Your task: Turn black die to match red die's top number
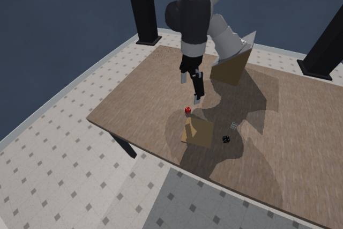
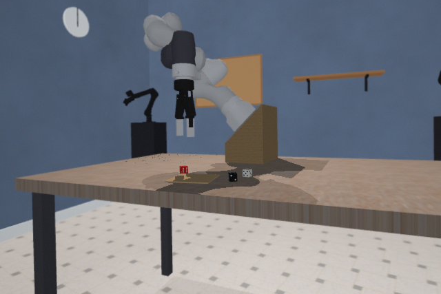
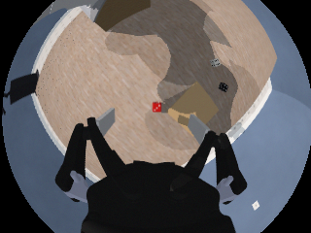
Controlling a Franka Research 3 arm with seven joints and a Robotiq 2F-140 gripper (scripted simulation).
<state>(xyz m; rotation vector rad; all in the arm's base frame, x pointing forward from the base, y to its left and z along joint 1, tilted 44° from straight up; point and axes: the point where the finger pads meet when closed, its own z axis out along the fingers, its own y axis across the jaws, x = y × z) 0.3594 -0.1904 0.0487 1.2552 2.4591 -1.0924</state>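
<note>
The red die is 20 mm ahead of my hand and 130 mm below it. Also, from my hand: black die: 130 mm ahead, 220 mm to the left, 130 mm below; white die: 40 mm ahead, 250 mm to the left, 130 mm below; tan mat: 120 mm ahead, 80 mm to the left, 140 mm below.
</note>
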